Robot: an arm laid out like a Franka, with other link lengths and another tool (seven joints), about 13 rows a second.
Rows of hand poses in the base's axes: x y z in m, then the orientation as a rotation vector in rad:
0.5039, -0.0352, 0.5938, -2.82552, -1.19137, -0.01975
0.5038, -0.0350, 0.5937, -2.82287, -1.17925, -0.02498
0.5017, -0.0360, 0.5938, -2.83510, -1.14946, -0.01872
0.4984, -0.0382, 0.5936, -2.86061, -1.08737, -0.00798
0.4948, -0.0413, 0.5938, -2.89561, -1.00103, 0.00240
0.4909, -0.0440, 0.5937, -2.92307, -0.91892, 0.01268
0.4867, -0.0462, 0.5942, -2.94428, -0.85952, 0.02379
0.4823, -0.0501, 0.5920, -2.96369, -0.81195, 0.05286
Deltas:
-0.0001, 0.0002, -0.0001, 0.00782, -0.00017, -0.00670
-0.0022, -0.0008, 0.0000, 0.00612, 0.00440, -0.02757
-0.0055, -0.0030, -0.0002, 0.00214, 0.01211, -0.07111
-0.0091, -0.0061, 0.0000, -0.00408, 0.01931, -0.13161
-0.0130, -0.0088, -0.0001, -0.00736, 0.02749, -0.18779
-0.0172, -0.0110, 0.0004, -0.01326, 0.03452, -0.22859
-0.0216, -0.0149, -0.0018, -0.02638, 0.05087, -0.26115

